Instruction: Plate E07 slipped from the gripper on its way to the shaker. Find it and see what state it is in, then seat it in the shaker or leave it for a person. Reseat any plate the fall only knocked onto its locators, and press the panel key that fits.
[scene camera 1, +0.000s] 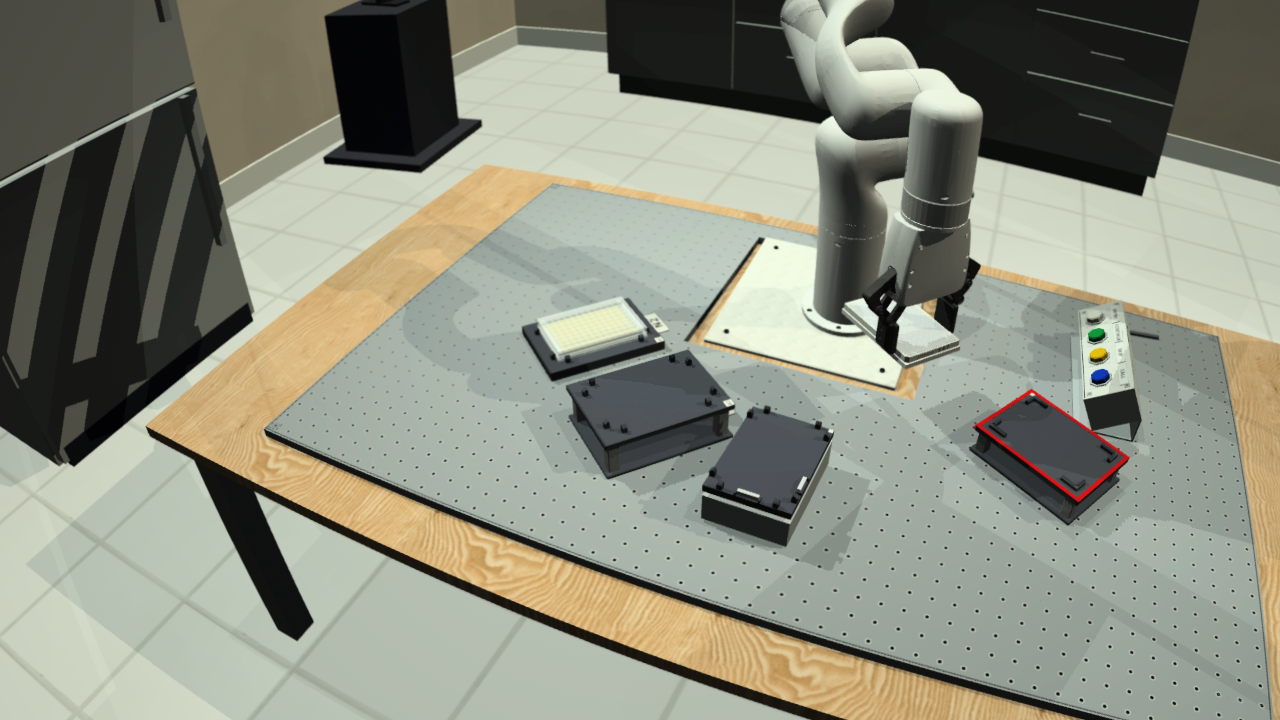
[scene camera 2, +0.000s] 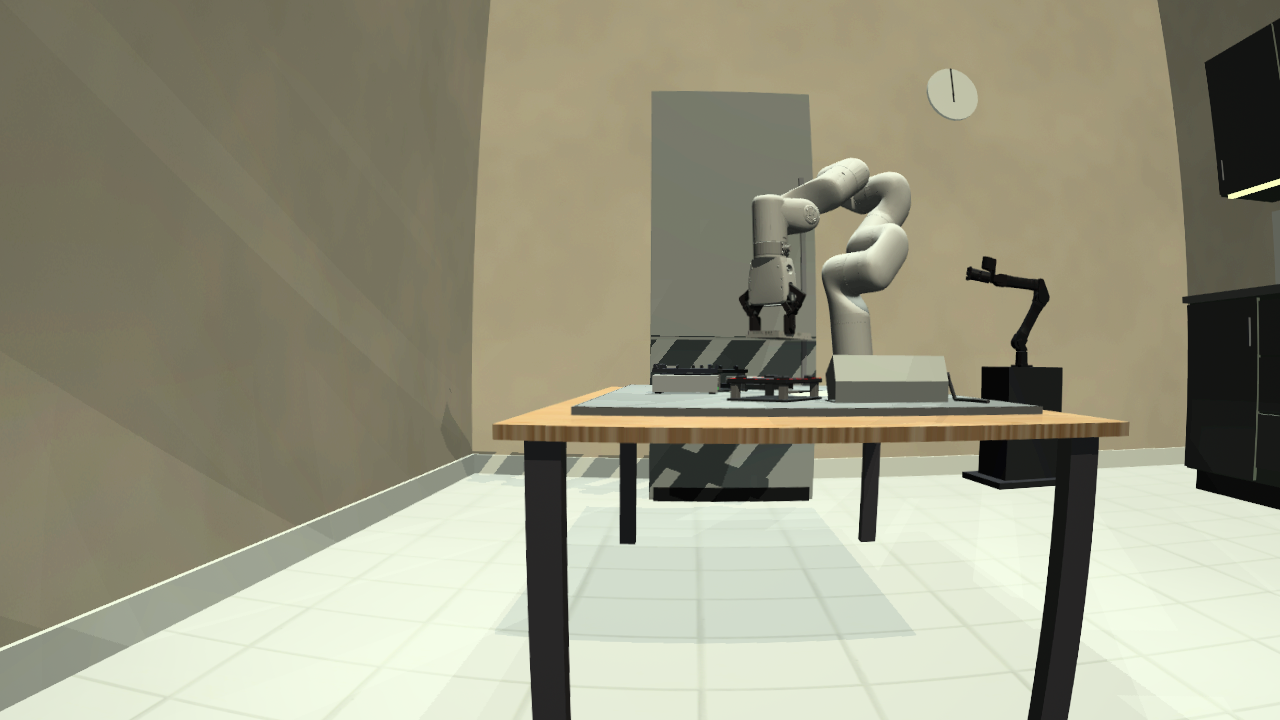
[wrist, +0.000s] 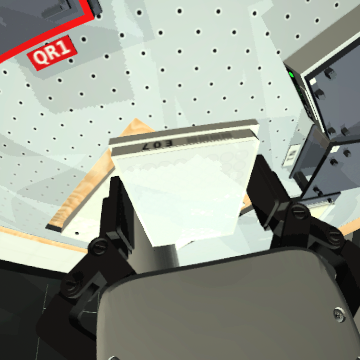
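Scene camera 1: my gripper (scene camera 1: 914, 337) holding a white lidded plate (scene camera 1: 921, 339), the plate clear of everything else; a grey shaker station (scene camera 1: 761, 485) in view. Scene camera 2: my gripper (scene camera 2: 772, 334), the grey shaker station (scene camera 2: 671, 379). Wrist view: my gripper (wrist: 187, 178), the white lidded plate (wrist: 187, 183), the grey shaker station (wrist: 317, 69), a red QR1 label (wrist: 58, 49).
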